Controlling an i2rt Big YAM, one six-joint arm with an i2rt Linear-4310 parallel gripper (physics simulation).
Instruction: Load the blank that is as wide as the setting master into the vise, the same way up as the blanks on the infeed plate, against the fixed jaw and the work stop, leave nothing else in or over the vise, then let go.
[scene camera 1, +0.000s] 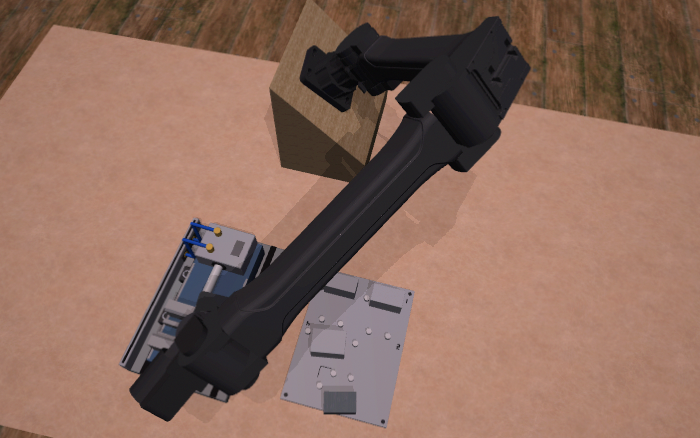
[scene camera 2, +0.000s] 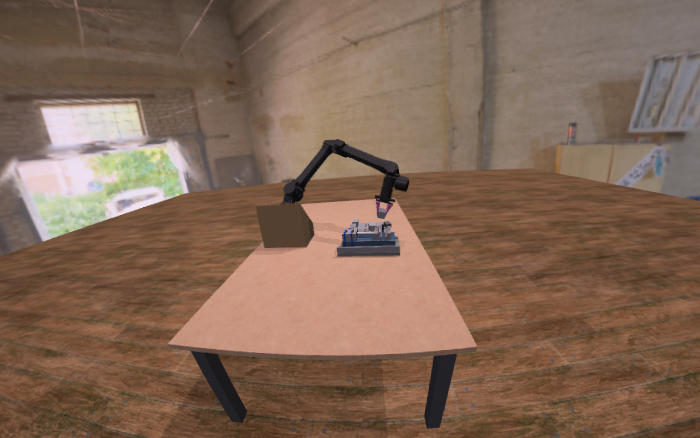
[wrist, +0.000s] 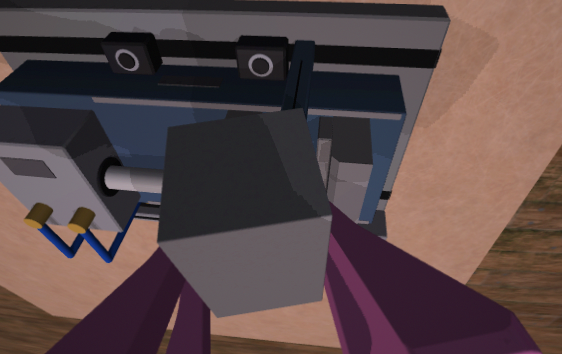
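My gripper is shut on a grey block and holds it above the vise, clear of it in the scene camera 2 view. The block looks slightly turned between the purple fingers and hides the middle of the vise in the wrist view. Whether it is the setting master or a blank cannot be told. A grey jaw block and a dark blue bar show beside it. The infeed plate carries light grey blanks and a darker block.
The arm hides part of the vise and the gripper in the scene camera 1 view. Blue hoses with brass fittings stand at one vise end. A brown wedge-shaped stand is under the arm's base.
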